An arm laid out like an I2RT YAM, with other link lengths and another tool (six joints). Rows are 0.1 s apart.
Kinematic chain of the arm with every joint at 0, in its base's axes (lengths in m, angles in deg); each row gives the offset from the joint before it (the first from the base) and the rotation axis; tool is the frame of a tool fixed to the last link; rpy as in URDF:
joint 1: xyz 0 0 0.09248 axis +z
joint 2: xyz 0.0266 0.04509 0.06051 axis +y
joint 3: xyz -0.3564 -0.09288 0 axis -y
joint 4: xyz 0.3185 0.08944 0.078 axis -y
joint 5: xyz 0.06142 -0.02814 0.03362 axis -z
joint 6: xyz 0.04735 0 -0.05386 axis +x
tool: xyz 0.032 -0.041 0.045 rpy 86.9 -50.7 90
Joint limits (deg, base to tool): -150..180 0..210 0..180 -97..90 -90..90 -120..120
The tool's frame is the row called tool.
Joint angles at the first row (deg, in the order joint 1, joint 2, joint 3, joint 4, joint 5, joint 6):
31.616, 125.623, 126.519, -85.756, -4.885, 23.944
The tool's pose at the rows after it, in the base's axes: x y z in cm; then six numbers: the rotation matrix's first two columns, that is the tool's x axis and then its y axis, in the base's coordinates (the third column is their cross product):
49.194 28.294 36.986 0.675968 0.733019 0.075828 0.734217 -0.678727 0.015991
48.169 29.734 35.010 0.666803 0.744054 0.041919 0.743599 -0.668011 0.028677
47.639 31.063 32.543 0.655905 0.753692 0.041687 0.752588 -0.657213 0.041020
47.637 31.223 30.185 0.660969 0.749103 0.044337 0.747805 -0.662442 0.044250
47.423 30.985 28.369 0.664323 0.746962 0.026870 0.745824 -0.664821 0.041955
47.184 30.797 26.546 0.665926 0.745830 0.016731 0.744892 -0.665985 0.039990
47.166 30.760 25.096 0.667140 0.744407 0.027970 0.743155 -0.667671 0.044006
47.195 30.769 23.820 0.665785 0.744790 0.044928 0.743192 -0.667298 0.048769
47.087 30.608 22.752 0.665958 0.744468 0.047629 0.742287 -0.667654 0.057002
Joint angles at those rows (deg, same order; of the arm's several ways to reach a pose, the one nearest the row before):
33.802, 125.624, 124.269, -84.926, -3.136, 25.802
35.813, 125.623, 120.618, -82.958, -1.934, 26.983
37.343, 125.623, 116.160, -78.347, -1.213, 27.682
37.517, 125.622, 112.006, -73.997, -1.038, 28.250
37.474, 125.623, 108.837, -71.833, -0.973, 28.425
37.474, 125.623, 105.646, -69.232, -0.973, 28.534
37.474, 125.623, 103.066, -65.975, -0.863, 28.644
37.474, 125.624, 100.774, -62.676, -0.776, 28.578
37.473, 125.623, 98.783, -60.445, -0.339, 28.599

